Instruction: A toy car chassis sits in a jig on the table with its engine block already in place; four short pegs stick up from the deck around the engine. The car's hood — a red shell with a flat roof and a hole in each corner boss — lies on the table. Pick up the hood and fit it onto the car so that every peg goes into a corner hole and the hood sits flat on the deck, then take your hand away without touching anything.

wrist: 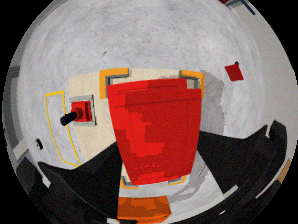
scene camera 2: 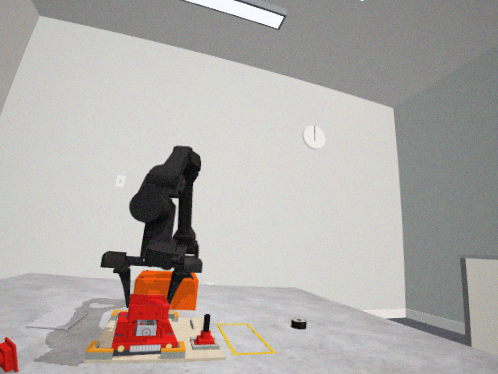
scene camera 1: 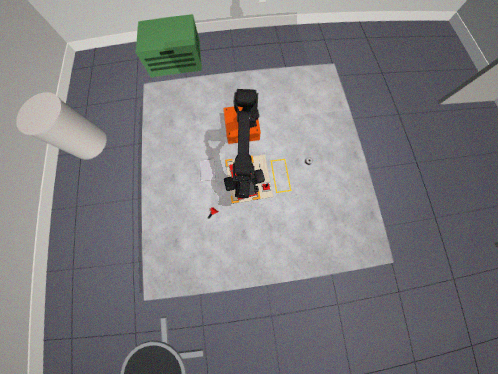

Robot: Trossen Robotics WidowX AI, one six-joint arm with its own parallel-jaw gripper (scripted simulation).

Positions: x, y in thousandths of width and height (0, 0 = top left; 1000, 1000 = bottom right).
Labels:
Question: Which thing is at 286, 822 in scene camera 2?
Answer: A red hood.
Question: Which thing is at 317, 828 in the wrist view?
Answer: The gripper.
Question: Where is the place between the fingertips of the gripper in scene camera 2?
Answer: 296, 822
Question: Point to a red hood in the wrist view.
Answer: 529, 587

